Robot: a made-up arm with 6 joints.
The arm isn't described. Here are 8 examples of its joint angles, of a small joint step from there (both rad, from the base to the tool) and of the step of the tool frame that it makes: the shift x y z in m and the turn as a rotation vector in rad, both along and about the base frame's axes.
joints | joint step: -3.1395 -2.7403 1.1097 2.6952 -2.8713 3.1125 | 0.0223 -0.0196 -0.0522 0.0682 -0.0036 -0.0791
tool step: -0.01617 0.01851 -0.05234 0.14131 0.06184 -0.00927
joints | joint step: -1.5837 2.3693 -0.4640 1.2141 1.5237 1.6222 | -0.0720 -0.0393 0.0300 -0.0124 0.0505 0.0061
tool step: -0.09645 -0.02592 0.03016 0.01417 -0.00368 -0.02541
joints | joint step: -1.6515 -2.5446 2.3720 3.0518 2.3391 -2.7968 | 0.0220 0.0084 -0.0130 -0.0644 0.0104 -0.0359
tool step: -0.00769 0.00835 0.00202 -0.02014 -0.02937 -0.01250
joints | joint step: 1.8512 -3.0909 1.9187 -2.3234 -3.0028 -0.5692 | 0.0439 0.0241 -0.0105 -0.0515 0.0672 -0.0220
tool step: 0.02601 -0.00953 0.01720 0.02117 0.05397 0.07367
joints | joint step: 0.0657 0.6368 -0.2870 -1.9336 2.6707 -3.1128 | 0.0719 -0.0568 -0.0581 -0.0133 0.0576 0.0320
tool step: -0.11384 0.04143 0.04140 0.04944 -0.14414 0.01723
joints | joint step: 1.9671 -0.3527 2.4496 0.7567 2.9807 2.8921 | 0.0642 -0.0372 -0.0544 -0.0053 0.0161 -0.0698
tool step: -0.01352 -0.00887 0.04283 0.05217 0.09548 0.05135
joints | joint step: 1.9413 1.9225 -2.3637 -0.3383 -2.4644 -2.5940 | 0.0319 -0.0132 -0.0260 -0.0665 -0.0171 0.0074
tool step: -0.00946 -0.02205 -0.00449 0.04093 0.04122 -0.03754
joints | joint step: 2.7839 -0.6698 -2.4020 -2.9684 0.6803 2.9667 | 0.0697 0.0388 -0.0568 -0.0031 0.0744 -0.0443
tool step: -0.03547 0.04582 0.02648 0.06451 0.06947 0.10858
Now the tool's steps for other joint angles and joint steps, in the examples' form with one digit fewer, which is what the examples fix.
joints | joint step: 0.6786 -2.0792 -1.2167 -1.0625 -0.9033 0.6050 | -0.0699 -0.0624 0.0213 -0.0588 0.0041 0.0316
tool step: 0.0306 0.0686 -0.0361 0.0110 -0.0133 -0.0300
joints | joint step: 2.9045 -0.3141 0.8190 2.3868 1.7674 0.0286 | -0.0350 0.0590 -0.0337 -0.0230 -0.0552 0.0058
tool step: -0.0721 0.0176 0.0124 -0.0346 -0.0623 -0.0727
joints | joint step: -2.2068 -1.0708 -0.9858 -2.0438 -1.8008 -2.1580 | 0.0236 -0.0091 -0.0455 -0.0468 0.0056 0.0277
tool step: -0.0329 0.0164 -0.0397 -0.0491 -0.0108 0.0651
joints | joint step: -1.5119 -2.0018 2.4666 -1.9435 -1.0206 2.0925 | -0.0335 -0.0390 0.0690 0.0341 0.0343 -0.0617
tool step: 0.0099 -0.0391 -0.0354 -0.0301 -0.0142 -0.0391
